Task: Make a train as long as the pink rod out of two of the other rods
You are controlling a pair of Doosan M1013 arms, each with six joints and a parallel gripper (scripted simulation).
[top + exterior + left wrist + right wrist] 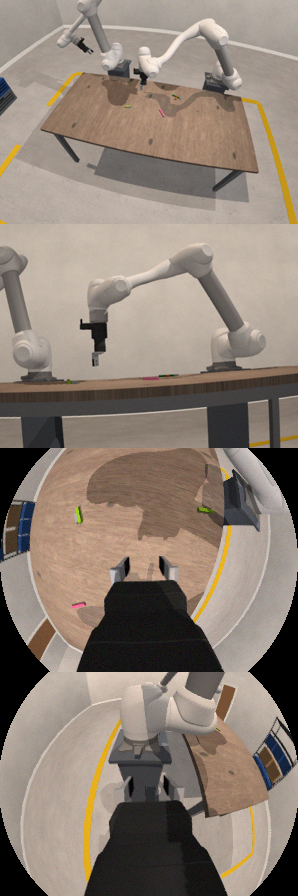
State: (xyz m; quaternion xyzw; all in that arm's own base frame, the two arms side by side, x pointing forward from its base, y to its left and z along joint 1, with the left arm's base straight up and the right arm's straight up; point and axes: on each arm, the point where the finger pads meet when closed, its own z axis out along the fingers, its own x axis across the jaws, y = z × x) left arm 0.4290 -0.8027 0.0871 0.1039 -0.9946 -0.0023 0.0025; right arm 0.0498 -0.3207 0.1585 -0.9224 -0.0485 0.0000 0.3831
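Note:
The orange rod lies 34 cm to the left of my left hand, 8 cm below it and 1 cm behind it. The rest, counted from my left hand: green rod: 34 cm to the left, 8 cm below, 4 cm behind; then pink rod: 24 cm to the left, 21 cm ahead, 8 cm below.

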